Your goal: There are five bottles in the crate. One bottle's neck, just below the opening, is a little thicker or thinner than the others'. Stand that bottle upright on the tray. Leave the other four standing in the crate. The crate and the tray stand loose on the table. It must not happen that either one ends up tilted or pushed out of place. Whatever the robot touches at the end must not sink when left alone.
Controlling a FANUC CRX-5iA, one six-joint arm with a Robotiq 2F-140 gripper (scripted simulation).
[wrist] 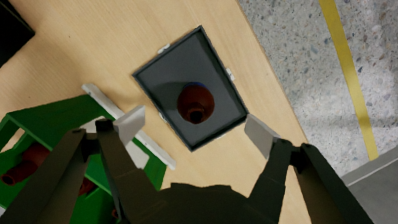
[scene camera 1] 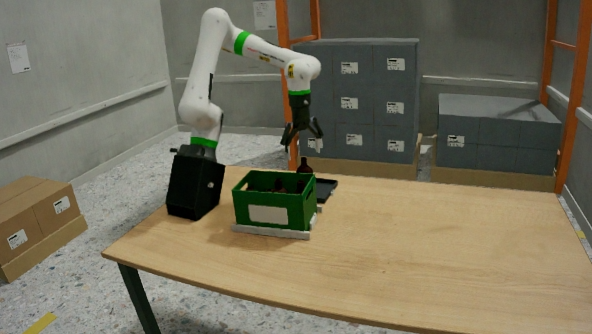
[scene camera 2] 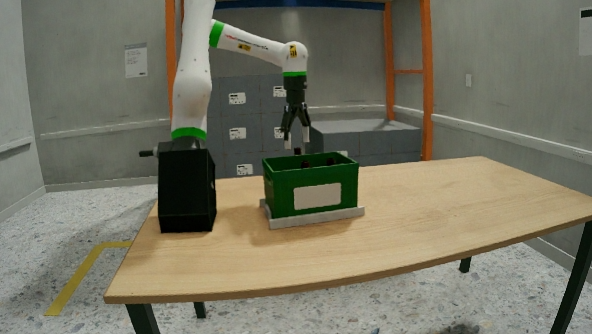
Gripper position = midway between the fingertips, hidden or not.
Observation:
In view: my gripper (scene camera 2: 297,145), a dark tray (wrist: 193,58) and a brown bottle (wrist: 195,104).
My gripper also shows in the wrist view (wrist: 196,118) and in scene camera 1 (scene camera 1: 303,155).

